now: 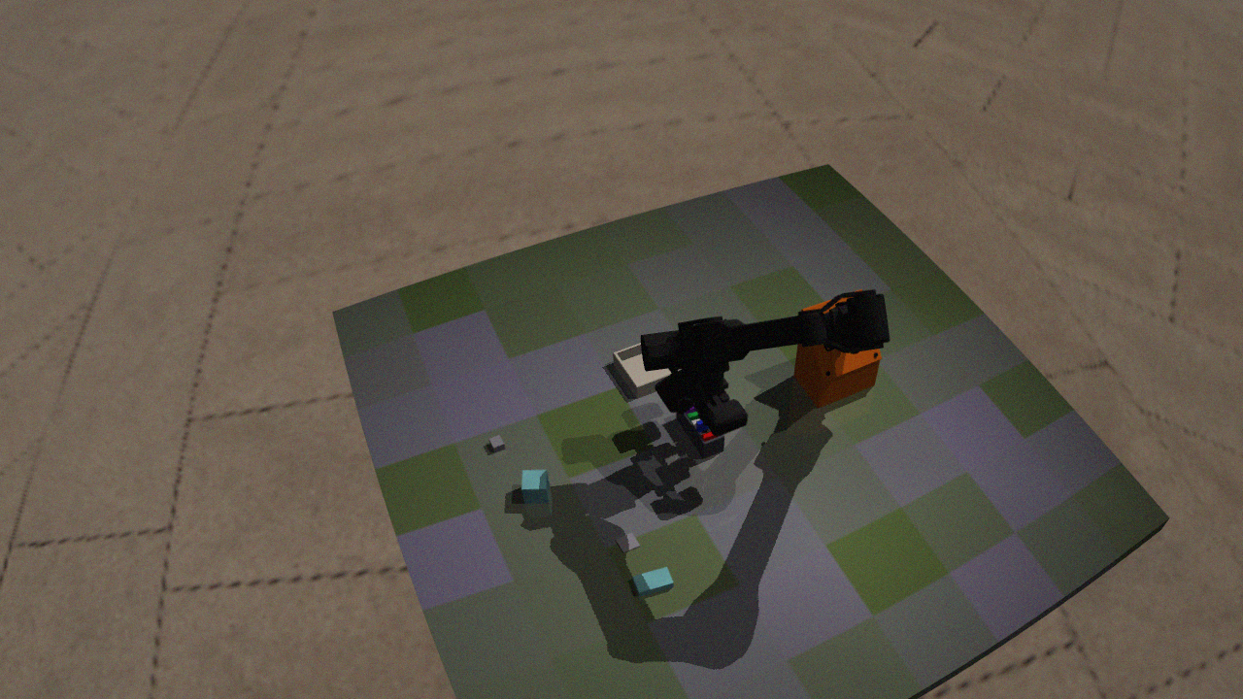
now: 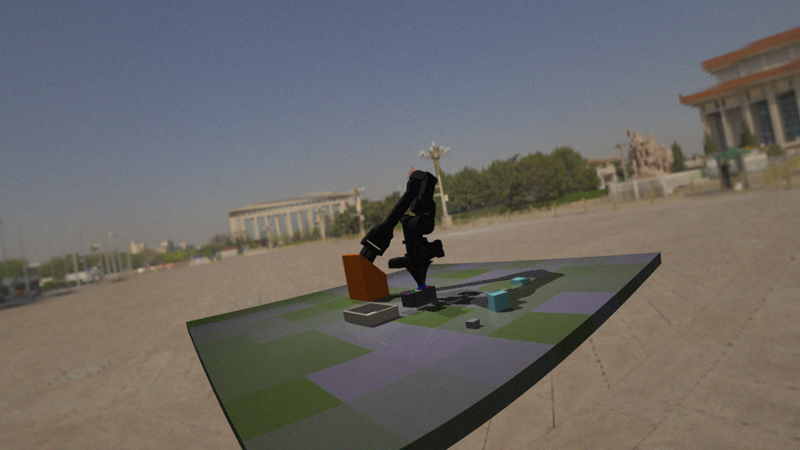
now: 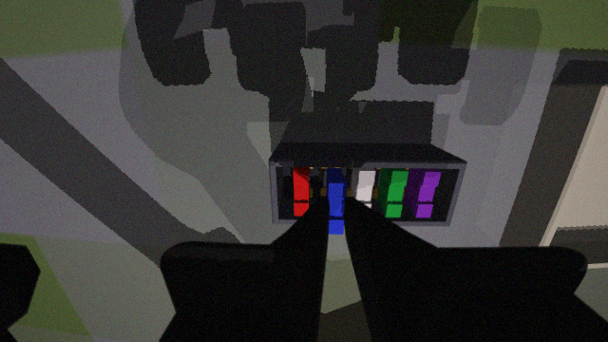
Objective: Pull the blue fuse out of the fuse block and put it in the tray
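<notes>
The cream tray is 200 mm to the right of my gripper tip, 50 mm below it and 10 mm behind it. From my gripper tip the other things lie so: cyan cube: 310 mm ahead, 30 mm to the right, 30 mm below; then blue fuse: 10 mm below; then flat cyan block: 220 mm to the left, 220 mm ahead, 40 mm below.
</notes>
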